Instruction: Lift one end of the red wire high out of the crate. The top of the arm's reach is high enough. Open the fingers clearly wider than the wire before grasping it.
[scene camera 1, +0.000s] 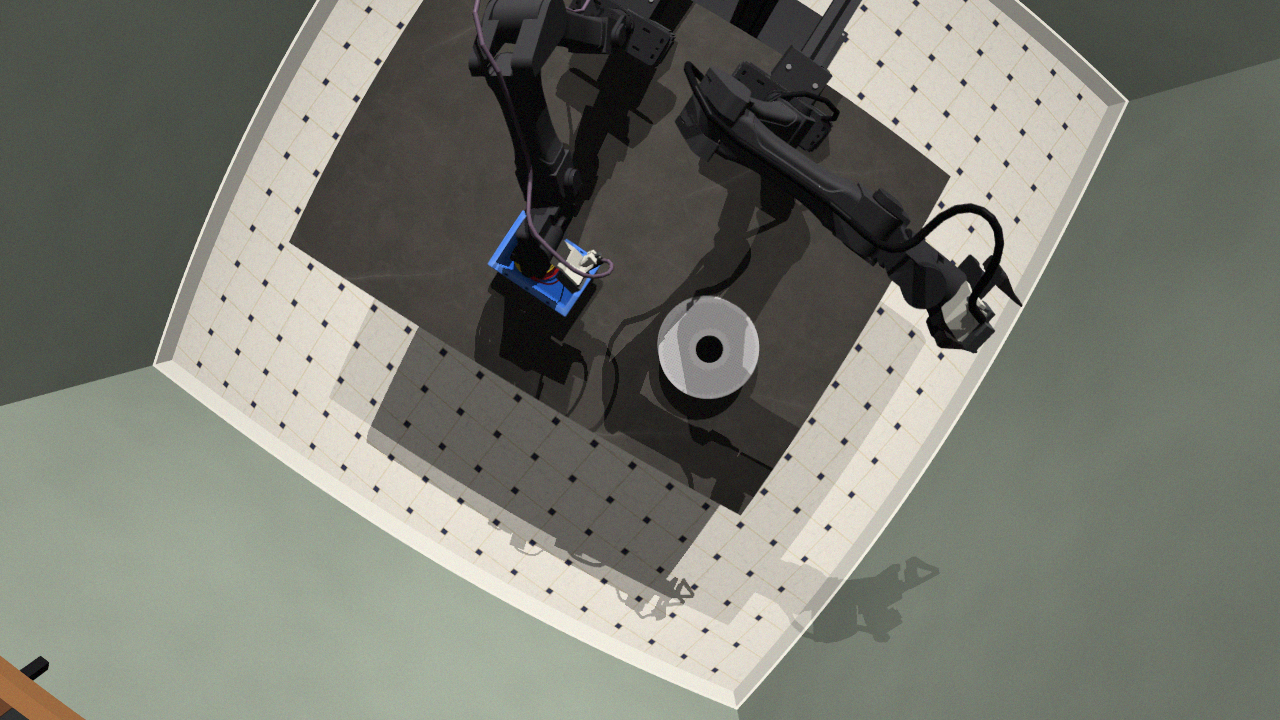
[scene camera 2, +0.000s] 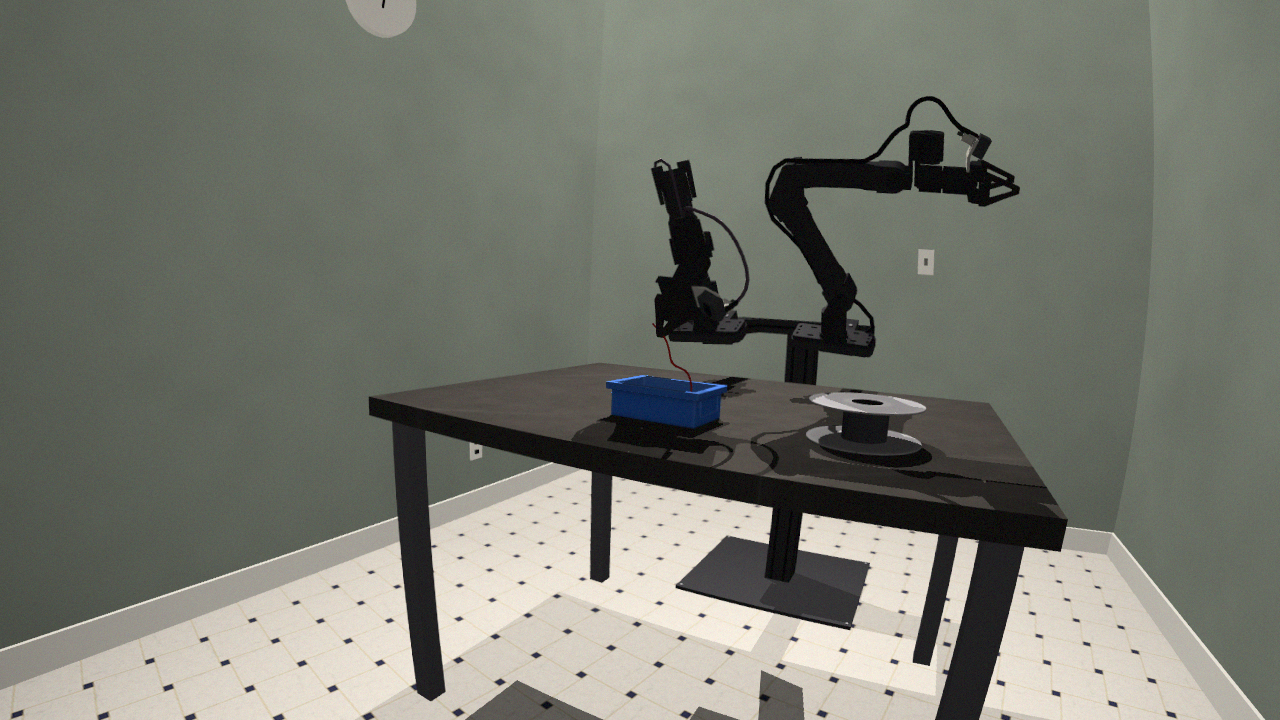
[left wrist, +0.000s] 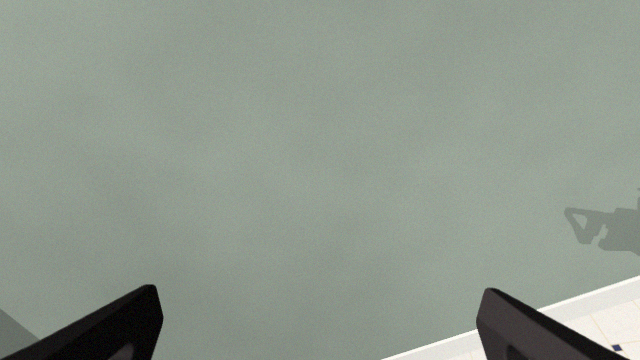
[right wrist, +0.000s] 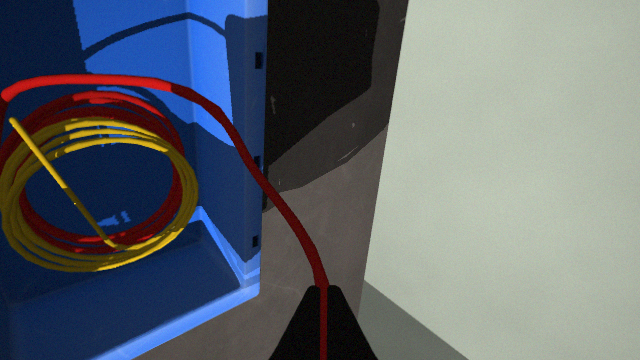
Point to a blue crate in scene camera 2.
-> At 669, 401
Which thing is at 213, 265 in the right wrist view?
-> A blue crate.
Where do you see my right gripper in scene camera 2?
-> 659, 336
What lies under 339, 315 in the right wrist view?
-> My right gripper.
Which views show the spool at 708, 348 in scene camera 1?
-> Scene camera 1 and scene camera 2 only.
